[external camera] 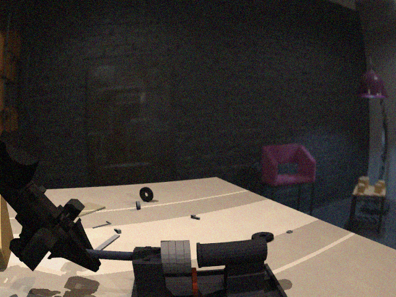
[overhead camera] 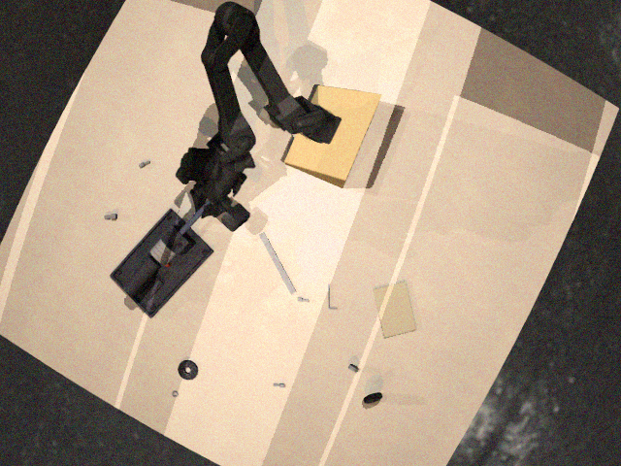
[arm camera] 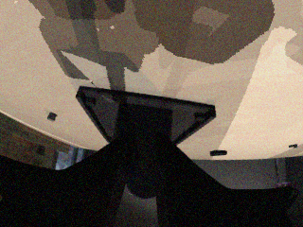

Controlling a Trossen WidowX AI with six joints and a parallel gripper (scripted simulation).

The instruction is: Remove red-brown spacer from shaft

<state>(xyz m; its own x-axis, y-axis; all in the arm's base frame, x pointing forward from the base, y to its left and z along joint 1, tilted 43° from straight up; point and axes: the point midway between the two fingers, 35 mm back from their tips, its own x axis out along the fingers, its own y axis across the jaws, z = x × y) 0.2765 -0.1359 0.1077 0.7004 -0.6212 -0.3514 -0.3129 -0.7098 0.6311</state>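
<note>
My gripper tip is now 50 mm short of the grey-blue shaft, 20 mm below it and 10 mm to the left of it. From my gripper tip the other things lie so: grey flat bar 210 mm to the left, 50 mm below, 20 mm ahead; thin pin 360 mm to the left, 50 mm below, 50 mm ahead; red-brown spacer 140 mm ahead, 40 mm to the right, 20 mm below.
</note>
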